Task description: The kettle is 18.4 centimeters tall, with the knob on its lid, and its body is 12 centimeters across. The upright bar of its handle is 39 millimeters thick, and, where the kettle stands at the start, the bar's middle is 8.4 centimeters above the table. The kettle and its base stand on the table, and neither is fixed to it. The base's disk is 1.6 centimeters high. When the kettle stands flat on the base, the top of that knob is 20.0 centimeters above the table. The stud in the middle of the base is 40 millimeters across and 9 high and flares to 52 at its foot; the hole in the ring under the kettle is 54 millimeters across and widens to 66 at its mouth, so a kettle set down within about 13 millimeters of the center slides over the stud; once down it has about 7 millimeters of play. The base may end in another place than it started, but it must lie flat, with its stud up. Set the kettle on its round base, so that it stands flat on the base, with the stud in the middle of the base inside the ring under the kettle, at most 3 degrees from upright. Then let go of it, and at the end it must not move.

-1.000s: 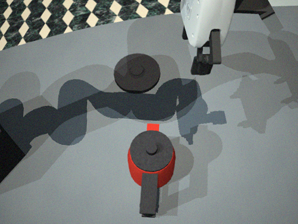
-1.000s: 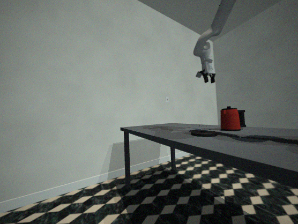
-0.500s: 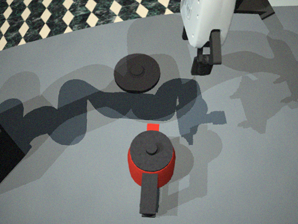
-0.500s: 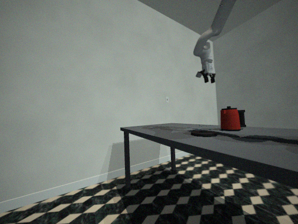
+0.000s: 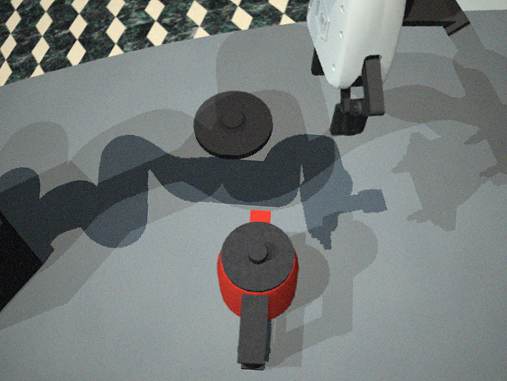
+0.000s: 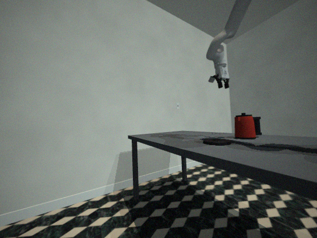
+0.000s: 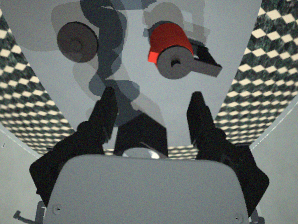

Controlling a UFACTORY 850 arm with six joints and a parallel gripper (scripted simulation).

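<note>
The red kettle is 9 cm behind my hand, 11 cm to the right of it and 31 cm below it. The rest, counted from my hand: black round base 10 cm behind, 24 cm to the left, 39 cm below.
</note>
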